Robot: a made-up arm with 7 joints.
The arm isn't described. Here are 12 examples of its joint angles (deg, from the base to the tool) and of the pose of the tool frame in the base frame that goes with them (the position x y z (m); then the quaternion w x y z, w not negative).
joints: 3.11 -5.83 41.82 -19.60 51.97 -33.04 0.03
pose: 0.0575 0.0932 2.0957 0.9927 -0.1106 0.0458 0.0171
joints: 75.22 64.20 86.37 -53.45 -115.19 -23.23 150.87
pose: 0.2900 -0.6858 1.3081 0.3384 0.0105 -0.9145 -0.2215
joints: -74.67 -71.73 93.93 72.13 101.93 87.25 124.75
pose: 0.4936 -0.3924 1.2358 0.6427 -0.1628 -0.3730 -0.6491
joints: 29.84 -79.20 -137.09 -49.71 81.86 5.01 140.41
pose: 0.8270 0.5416 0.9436 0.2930 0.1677 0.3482 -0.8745
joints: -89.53 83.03 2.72 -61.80 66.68 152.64 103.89
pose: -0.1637 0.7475 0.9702 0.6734 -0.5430 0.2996 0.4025
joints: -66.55 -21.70 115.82 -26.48 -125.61 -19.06 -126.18
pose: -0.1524 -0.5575 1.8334 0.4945 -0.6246 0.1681 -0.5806
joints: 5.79 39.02 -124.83 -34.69 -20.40 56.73 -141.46
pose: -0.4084 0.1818 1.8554 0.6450 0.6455 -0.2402 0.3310
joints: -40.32 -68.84 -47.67 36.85 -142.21 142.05 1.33
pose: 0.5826 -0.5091 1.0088 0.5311 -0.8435 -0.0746 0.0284
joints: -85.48 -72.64 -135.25 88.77 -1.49 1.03 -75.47
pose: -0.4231 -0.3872 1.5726 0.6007 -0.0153 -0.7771 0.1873
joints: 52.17 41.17 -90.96 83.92 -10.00 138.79 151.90
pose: -0.0290 -0.5624 1.5630 0.2559 0.8922 0.2263 0.2953
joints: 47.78 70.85 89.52 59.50 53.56 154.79 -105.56
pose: -0.5163 -0.3268 1.3185 0.5232 0.8195 -0.2338 0.0101
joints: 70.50 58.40 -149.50 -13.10 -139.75 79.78 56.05
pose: -0.0212 -0.7153 1.7211 0.3656 0.3329 0.3261 0.8057
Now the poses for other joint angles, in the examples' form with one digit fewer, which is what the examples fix.
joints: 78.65 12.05 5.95 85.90 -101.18 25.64 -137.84
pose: -0.014 0.399 1.801 0.208 0.625 0.752 -0.039
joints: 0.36 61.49 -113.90 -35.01 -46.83 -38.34 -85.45
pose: -0.846 0.178 1.466 0.223 -0.165 -0.390 0.878
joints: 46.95 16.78 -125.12 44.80 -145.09 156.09 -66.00
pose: 0.145 -0.277 1.696 0.136 -0.897 -0.395 0.147
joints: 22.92 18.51 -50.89 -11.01 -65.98 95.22 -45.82
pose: -0.349 0.139 1.887 0.363 0.093 0.665 0.646
